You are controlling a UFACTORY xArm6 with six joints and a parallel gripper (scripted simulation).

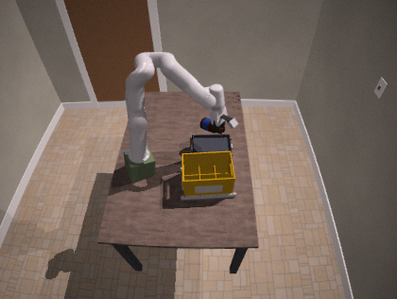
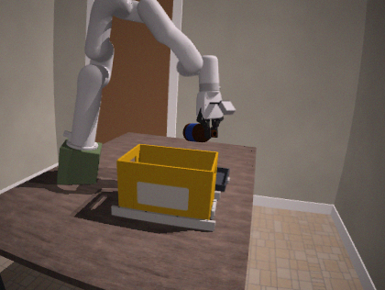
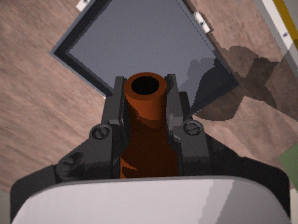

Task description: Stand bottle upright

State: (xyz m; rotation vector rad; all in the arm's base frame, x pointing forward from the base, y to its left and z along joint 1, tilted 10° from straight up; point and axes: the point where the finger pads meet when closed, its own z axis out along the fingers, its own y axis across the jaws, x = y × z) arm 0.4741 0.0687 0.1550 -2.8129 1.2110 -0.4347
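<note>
Now: the bottle 4 cm to the left of my hand, 4 cm behind it and 1 cm below it. Round my hand: yellow crate 23 cm to the right, 12 cm below, 11 cm behind; tray 19 cm below, 4 cm to the left, 4 cm behind.
</note>
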